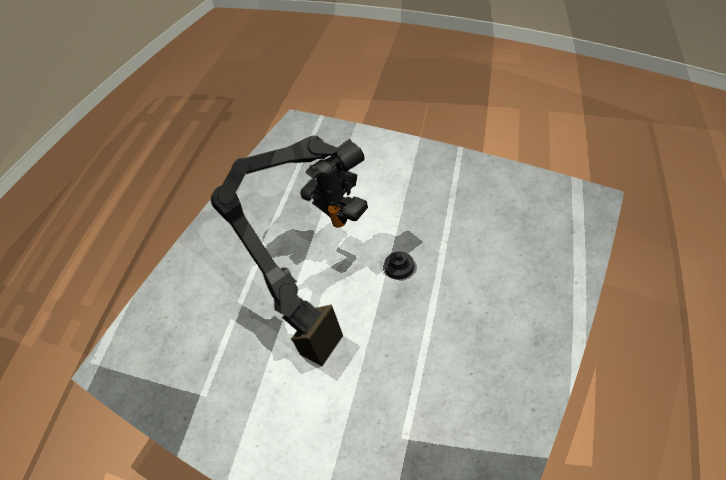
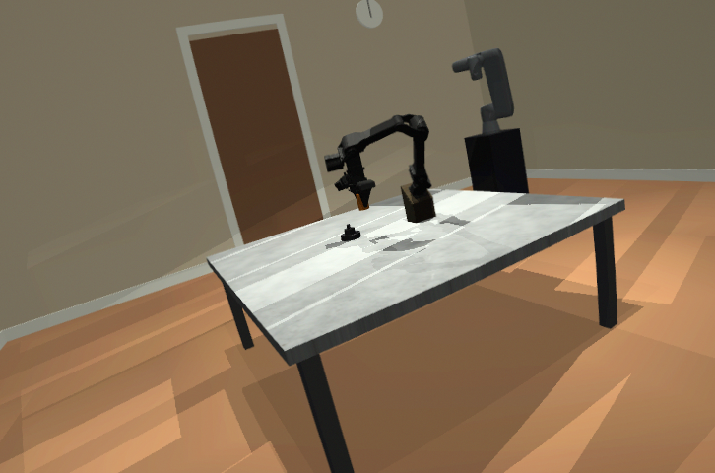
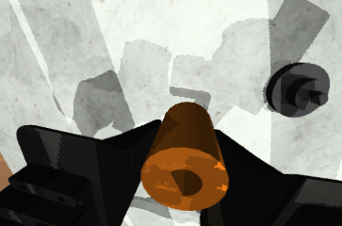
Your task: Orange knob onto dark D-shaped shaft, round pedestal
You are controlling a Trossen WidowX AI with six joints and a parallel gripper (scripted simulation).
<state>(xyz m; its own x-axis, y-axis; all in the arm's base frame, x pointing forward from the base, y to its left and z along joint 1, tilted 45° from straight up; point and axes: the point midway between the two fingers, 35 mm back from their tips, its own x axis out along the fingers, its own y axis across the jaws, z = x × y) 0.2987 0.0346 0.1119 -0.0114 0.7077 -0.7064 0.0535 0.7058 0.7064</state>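
My gripper tip is 20 mm short of the pedestal, 170 mm to the left of it and 110 mm above it. Also, from my gripper tip: orange knob 20 mm above.
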